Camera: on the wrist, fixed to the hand. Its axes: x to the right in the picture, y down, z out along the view.
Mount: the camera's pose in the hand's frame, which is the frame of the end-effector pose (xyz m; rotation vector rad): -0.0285 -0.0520 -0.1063 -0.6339 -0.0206 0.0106
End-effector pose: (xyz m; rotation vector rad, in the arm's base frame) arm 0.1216 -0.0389 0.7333 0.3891 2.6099 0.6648
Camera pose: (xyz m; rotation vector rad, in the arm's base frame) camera 0.0893 -0.1347 0.8011 0.2046 2.2159 1.4131
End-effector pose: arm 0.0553 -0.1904 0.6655 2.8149 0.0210 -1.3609
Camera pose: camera 0.1199 -0.1365 0.7535 2.2640 0.3662 -1.1219
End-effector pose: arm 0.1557 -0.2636 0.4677 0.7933 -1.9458 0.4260
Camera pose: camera 0.2697 -0.2288 0.4922 0.3727 -1.9392 -0.1977
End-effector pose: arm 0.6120 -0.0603 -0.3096 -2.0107 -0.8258 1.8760
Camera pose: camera 0.7042 -0.0155 -0.2439 2.0647 1.3947 -1.5837
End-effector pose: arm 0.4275 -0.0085 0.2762 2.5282 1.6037 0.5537
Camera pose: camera 0.3347 -0.0227 0.3537 2.0548 1.1587 0.8679
